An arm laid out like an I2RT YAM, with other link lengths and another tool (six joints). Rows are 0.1 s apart.
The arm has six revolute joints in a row. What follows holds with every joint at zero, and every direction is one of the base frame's. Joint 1 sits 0.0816 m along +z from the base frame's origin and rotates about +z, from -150.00 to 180.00 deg. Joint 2 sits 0.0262 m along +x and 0.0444 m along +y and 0.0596 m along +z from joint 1 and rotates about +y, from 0.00 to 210.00 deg. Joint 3 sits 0.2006 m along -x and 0.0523 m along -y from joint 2 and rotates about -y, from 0.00 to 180.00 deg. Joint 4 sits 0.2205 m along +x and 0.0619 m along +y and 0.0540 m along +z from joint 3 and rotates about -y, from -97.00 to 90.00 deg. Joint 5 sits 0.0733 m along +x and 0.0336 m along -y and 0.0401 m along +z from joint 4 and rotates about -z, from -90.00 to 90.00 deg. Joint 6 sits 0.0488 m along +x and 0.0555 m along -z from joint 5 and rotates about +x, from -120.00 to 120.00 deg. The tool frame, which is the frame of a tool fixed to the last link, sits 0.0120 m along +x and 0.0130 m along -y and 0.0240 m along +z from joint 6; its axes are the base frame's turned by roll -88.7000, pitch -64.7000 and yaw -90.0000 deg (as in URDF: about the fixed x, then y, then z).
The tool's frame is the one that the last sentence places.
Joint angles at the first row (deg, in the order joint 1, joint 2, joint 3, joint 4, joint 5, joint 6):
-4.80 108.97 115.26 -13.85 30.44 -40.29
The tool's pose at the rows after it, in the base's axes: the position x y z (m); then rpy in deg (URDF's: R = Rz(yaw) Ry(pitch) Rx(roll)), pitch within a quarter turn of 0, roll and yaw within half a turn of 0:
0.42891 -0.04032 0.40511 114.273 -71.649 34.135
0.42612 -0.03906 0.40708 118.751 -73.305 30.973
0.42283 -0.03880 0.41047 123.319 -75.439 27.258
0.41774 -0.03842 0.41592 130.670 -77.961 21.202
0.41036 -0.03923 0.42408 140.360 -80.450 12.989
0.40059 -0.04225 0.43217 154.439 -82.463 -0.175
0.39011 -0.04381 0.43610 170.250 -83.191 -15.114
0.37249 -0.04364 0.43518 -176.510 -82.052 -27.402
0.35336 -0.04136 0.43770 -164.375 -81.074 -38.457
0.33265 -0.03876 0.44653 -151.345 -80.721 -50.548
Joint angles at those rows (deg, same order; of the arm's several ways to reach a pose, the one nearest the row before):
-4.71 108.34 115.27 -15.01 28.99 -38.35
-4.62 107.72 115.29 -16.16 27.68 -36.18
-4.62 107.05 115.29 -16.82 26.68 -33.85
-4.67 105.97 115.28 -17.71 25.15 -31.07
-4.97 104.42 115.24 -18.65 23.18 -28.49
-5.61 102.26 114.48 -19.44 21.47 -26.06
-6.07 99.48 112.24 -19.88 20.03 -24.16
-6.42 94.39 107.13 -21.13 18.59 -22.30
-6.46 89.39 103.16 -22.83 17.30 -20.36
-6.46 84.73 101.01 -24.86 16.25 -18.59

